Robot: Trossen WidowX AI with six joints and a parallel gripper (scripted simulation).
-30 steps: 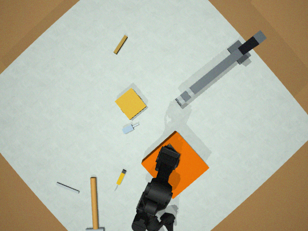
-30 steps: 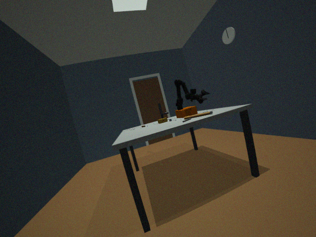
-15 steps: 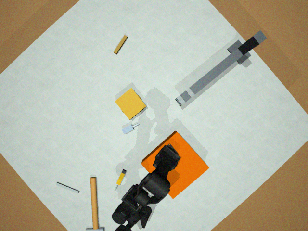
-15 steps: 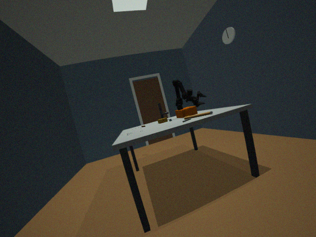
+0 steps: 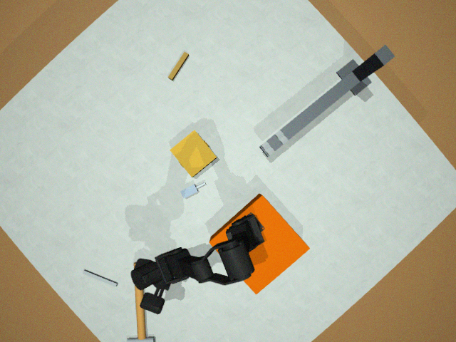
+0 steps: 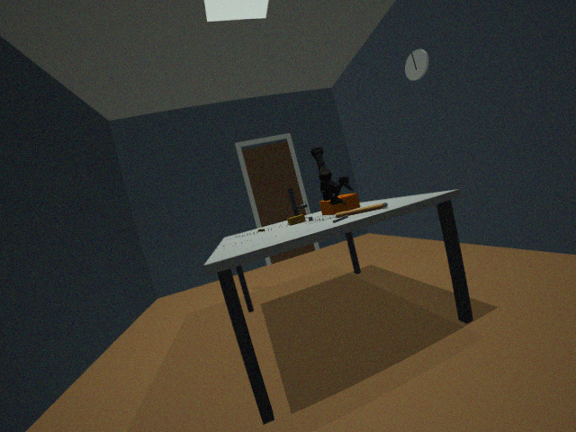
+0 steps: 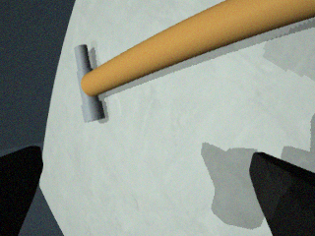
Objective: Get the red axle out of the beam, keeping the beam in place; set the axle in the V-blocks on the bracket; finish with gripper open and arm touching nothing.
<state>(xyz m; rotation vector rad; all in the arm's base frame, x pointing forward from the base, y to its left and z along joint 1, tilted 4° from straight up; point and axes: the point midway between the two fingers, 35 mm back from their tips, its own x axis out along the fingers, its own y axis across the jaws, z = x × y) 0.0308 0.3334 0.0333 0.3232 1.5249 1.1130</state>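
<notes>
Now: the light blue block 30 cm to the right of my gripper tip, 17 cm ahead of it and 8 cm below it. Also, from my gripper tip: grey rod: 15 cm ahead, 14 cm to the left, 9 cm below; yellow-handled screwdriver: 9 cm to the right, 9 cm below, 2 cm ahead; yellow beam: 37 cm to the right, 26 cm ahead, 7 cm below.
</notes>
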